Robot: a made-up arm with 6 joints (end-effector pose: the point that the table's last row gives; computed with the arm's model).
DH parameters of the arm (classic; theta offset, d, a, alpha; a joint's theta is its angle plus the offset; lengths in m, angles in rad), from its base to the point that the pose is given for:
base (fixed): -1.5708 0.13 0 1.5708
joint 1: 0 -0.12 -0.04 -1.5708
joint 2: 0 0.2 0.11 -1.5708
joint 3: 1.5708 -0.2 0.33 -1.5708
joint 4: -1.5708 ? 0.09 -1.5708
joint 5: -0.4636 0 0.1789 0
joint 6: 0.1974 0 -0.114 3.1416
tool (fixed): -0.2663 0.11 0 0
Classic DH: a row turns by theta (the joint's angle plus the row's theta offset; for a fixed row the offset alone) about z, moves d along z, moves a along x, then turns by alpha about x.
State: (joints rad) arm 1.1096 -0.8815 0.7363 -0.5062 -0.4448 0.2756
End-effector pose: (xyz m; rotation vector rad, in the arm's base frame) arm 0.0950 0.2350 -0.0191 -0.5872 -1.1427 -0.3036
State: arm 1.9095 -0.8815 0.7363 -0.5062 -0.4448 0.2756
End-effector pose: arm 0.0950 0.0568 -0.1424 -1.2842 -1.2496 0.1764
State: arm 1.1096 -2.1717 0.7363 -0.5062 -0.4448 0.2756
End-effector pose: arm 0.3034 0.1820 0.0876 -0.7511 -2.0532 -1.2453
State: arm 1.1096 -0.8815 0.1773 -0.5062 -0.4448 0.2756
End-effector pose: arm 0.0466 0.1220 -0.0308 -1.1326 -0.8969 -0.3675
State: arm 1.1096 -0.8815 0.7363 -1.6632 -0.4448 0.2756
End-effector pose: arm 0.0293 0.2594 -0.1631 -0.9766 -2.2200 -0.0516
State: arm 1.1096 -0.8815 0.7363 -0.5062 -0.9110 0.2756
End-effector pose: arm 0.0780 0.2324 -0.0586 -0.8318 -0.9721 0.0971
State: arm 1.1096 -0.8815 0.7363 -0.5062 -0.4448 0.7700
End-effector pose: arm 0.1231 0.2802 -0.0358 -0.2962 -1.2794 -0.7263
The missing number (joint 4, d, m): 0.03
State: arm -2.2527 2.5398 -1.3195 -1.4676 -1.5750 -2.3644
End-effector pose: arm 0.5306 0.0465 0.3005 -2.0025 0.9478 -0.7660
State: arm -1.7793 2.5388 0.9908 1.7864 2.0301 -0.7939
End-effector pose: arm 0.1004 0.0860 -0.0170 -0.6698 -0.9856 0.9978
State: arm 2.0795 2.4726 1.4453 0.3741 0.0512 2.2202
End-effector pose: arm -0.1307 0.3553 0.0254 2.6492 -1.0150 0.5960
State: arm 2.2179 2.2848 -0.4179 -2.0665 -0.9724 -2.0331
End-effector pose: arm 0.3708 0.1223 0.3864 -0.6848 0.6065 -1.6468
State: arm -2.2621 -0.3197 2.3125 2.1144 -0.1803 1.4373
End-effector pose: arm -0.0248 -0.7041 -0.1667 2.2163 -0.4839 1.9333
